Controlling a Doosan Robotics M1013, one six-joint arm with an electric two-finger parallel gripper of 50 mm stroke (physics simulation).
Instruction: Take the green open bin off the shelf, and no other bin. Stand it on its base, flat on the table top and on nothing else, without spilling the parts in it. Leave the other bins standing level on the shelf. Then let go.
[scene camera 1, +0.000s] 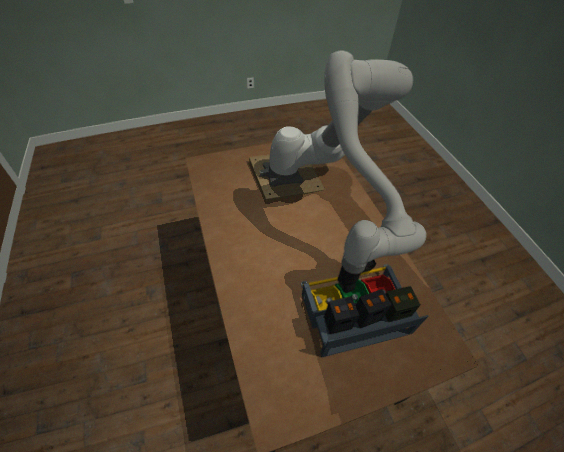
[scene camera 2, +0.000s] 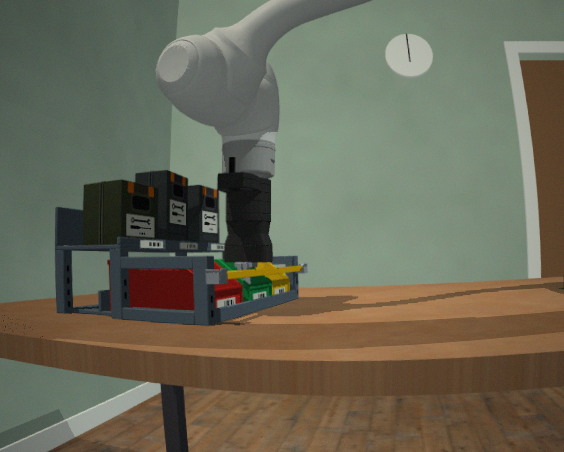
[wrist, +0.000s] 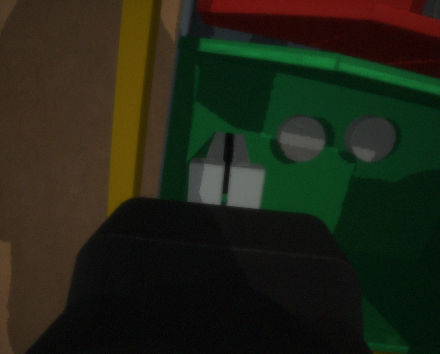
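Seen in the pictures: gripper, fingertip midpoint: (scene camera 1: 347, 290) (wrist: 227, 152); arm's base at its link origin: (scene camera 1: 282, 173).
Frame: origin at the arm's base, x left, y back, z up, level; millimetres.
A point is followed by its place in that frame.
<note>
The green open bin (scene camera 1: 358, 289) @[x 100, y -755, z -5 mm] (scene camera 2: 257, 289) @[x 62, y -721, z 10 mm] (wrist: 310, 195) @[x 38, y -798, z -12 mm] stands in the lower level of the shelf (scene camera 1: 370, 340) @[x 57, y -966, z -15 mm] (scene camera 2: 160, 314) @[x 245, y -792, z -11 mm], between the red and yellow bins. Two round grey parts (wrist: 301, 138) @[x 72, y -782, z -3 mm] (wrist: 371, 139) @[x 77, y -818, z -3 mm] lie in it. My gripper (wrist: 227, 152) @[x 57, y -746, z -12 mm] points down over the front part of the green bin. Its fingers are shut, with a thin dark gap and no thing between them. In the wrist view they are inside the bin's outline, beside its front wall. Whether the tips touch the bin's floor cannot be told.
The red bin (scene camera 1: 378, 284) @[x 197, y -755, z -12 mm] (scene camera 2: 160, 289) @[x 216, y -807, z 19 mm] (wrist: 310, 17) @[x 117, y -762, z 48 mm] and yellow bin (scene camera 1: 325, 298) @[x -46, y -752, z -12 mm] (scene camera 2: 281, 285) @[x -68, y -719, z 9 mm] flank the green one. A yellow bar (scene camera 1: 325, 281) @[x -36, y -705, z 41 mm] (scene camera 2: 265, 271) @[x 78, y -702, z 39 mm] (wrist: 131, 100) @[x 85, y -709, z 43 mm] crosses the shelf's front. Three dark cases (scene camera 1: 342, 315) @[x -84, y -918, z 200 mm] (scene camera 1: 374, 307) @[x 27, y -927, z 211 mm] (scene camera 1: 403, 303) @[x 150, y -931, z 176 mm] stand on the upper level. The shelf stands on the table (scene camera 1: 270, 360) @[x -328, y -928, z -22 mm].
</note>
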